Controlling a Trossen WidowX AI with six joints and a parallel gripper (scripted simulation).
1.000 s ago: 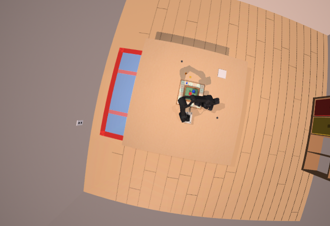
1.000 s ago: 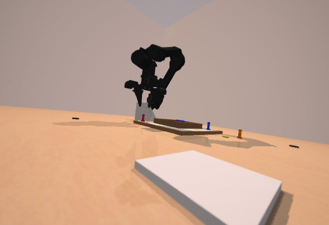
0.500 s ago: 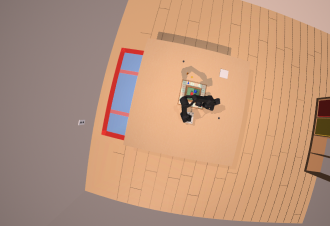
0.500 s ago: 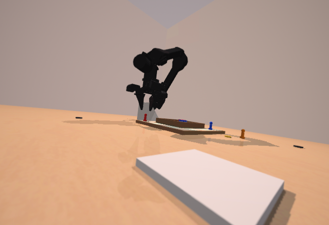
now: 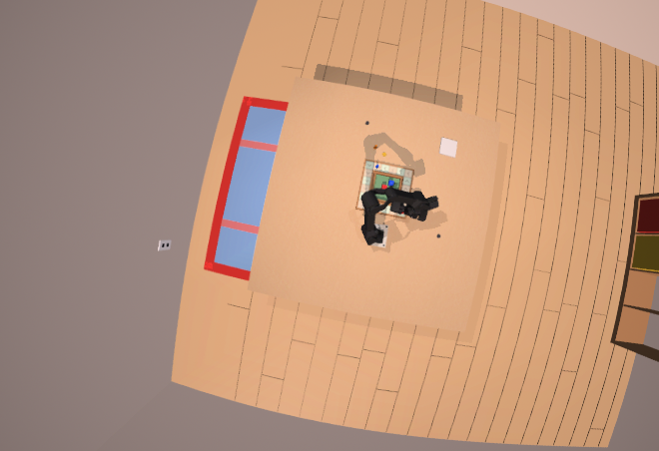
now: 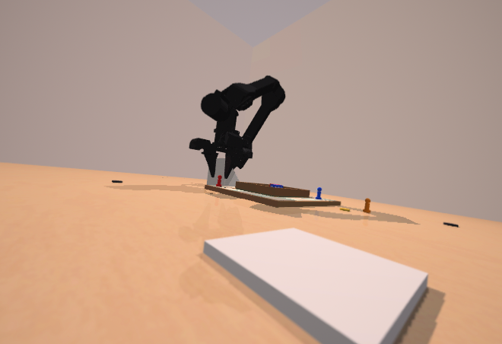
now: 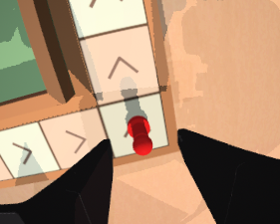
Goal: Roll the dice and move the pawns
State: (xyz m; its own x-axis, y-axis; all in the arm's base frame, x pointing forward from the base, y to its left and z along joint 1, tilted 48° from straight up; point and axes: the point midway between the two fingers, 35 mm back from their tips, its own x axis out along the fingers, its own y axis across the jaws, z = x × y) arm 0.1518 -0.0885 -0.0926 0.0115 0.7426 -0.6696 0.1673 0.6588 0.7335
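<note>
The red pawn lies 1 cm below my gripper tip. The rest, counted from my gripper tip: small yellow piece (32 cm ahead, 14 cm to the left, 4 cm below); blue pawn (23 cm ahead, 17 cm to the left, 1 cm below); tray (12 cm ahead, 11 cm to the left, 3 cm below).
</note>
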